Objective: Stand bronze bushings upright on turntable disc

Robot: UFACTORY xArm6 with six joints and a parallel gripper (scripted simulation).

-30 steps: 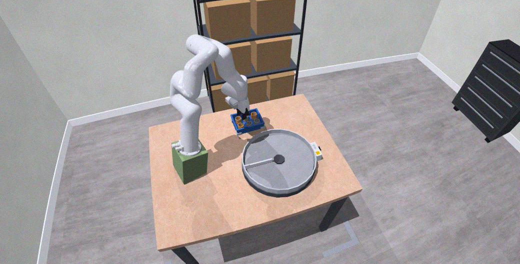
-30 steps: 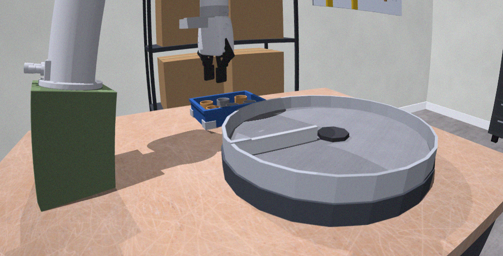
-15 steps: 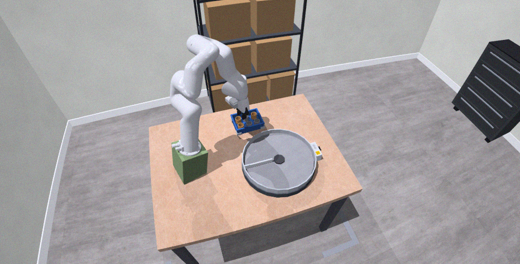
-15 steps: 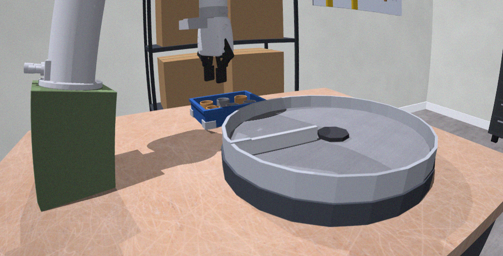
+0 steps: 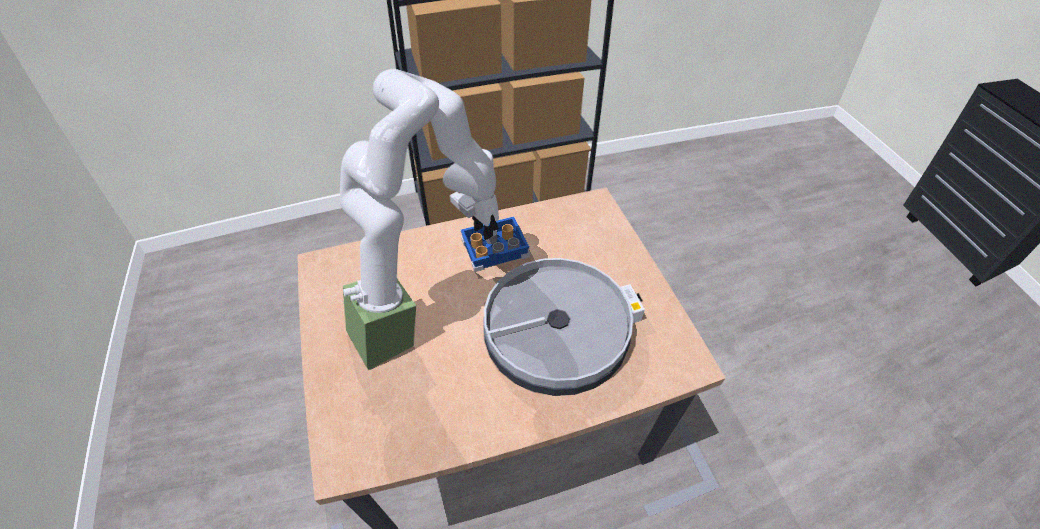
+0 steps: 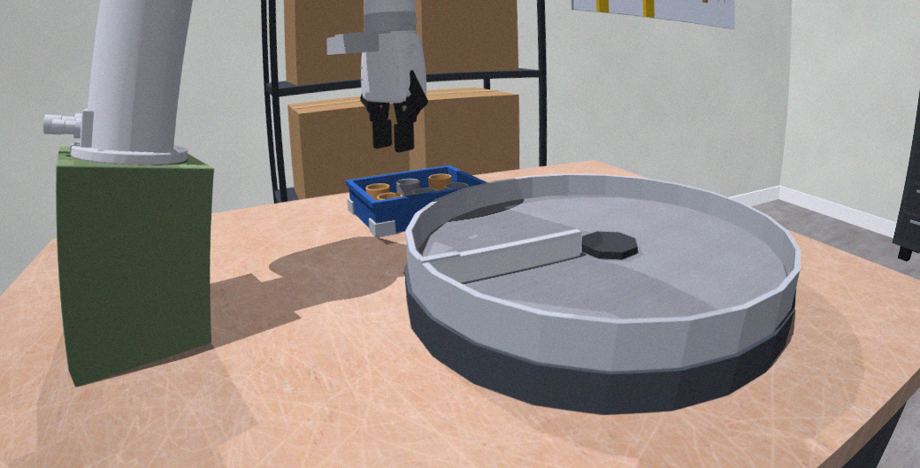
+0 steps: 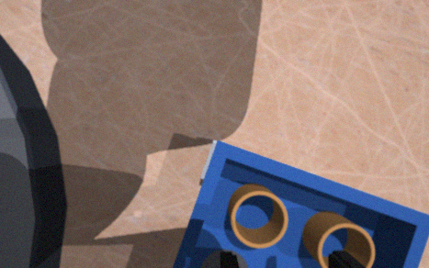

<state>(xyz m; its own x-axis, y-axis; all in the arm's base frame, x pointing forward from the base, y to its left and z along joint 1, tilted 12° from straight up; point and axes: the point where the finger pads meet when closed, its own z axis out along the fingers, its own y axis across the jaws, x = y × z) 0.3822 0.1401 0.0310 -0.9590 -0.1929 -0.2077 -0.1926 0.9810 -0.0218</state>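
Now: hand 5 cm short of the blue crate, 2 cm to the right of it and 11 cm above it. From my hand the other things lie so: turntable disc: 6 cm ahead, 36 cm to the right, 8 cm below.
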